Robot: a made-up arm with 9 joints. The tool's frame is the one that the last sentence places.
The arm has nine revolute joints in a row. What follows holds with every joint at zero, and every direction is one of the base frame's. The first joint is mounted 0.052 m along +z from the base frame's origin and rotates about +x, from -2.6 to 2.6 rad. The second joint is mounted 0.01 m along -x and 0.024 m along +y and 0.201 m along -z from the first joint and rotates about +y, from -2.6 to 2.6 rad. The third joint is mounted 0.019 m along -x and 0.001 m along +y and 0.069 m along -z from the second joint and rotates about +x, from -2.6 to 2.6 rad. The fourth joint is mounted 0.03 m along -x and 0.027 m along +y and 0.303 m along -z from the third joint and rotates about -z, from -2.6 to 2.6 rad. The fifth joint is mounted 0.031 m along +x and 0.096 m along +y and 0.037 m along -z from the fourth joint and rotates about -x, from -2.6 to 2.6 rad. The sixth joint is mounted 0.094 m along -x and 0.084 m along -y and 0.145 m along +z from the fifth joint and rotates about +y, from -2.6 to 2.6 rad. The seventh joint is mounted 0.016 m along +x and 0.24 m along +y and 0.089 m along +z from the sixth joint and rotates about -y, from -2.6 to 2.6 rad. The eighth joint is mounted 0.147 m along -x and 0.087 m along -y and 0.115 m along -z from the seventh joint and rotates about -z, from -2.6 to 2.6 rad. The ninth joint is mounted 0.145 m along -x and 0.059 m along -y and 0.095 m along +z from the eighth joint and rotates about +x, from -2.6 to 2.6 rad. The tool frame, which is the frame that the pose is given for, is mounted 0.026 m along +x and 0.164 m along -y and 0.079 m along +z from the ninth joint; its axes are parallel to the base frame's.
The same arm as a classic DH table. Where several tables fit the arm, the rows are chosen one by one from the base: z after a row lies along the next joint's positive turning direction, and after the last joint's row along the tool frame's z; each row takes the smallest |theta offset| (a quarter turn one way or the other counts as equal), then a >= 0, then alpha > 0; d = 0 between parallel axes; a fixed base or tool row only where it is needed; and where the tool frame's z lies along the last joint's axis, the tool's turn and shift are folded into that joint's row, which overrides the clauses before.
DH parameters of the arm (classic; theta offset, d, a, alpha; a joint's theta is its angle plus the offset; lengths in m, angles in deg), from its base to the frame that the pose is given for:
base (fixed): 90 0.052 0 90
joint 1: -90 -0.01 0.201 -90
joint 2: 0 0.025 0.069 90
joint 3: 90 -0.049 0.027 90
joint 4: 0 0.34 0.096 90
joint 5: -90 0.063 0.145 -90
joint 6: 10.19 0 0.0904 180
joint 7: -79.81 -0.069 -0.147 90
joint 8: 90 0.02 0.059 90
joint 9: 0 -0.119 0.164 90
tool (fixed): 90 0.079 0 0
Joint limits (deg, base to tool): -148.97..148.97 -148.97..148.97 -148.97..148.97 -148.97..148.97 -148.97..148.97 -148.97..148.97 -148.97..148.97 -148.97..148.97 -148.97..148.97

